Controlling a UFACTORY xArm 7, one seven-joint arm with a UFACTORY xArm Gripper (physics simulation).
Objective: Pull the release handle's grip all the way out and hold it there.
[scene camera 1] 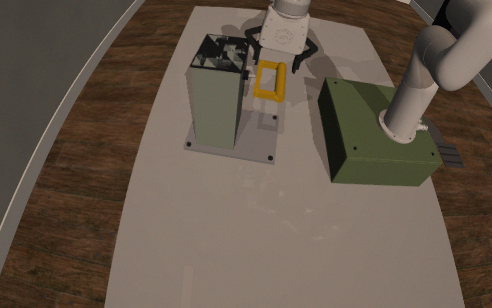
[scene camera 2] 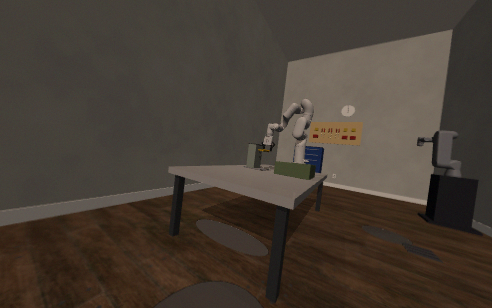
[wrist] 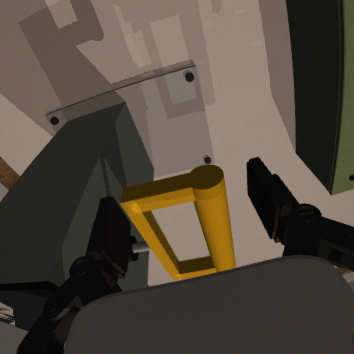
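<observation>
The release handle is a yellow rectangular frame with a thick round grip bar on its outer side. A short thin metal rod joins its inner side to a tall grey-green post. A short length of rod shows between handle and post. My gripper is wide open and empty. In the wrist view, its left finger is between the frame and the post, close to the rod, and its right finger is out beyond the grip bar, apart from it.
The post stands on a grey base plate with dark bolts. A green box carries the arm's base to the right. All stand on a pale table.
</observation>
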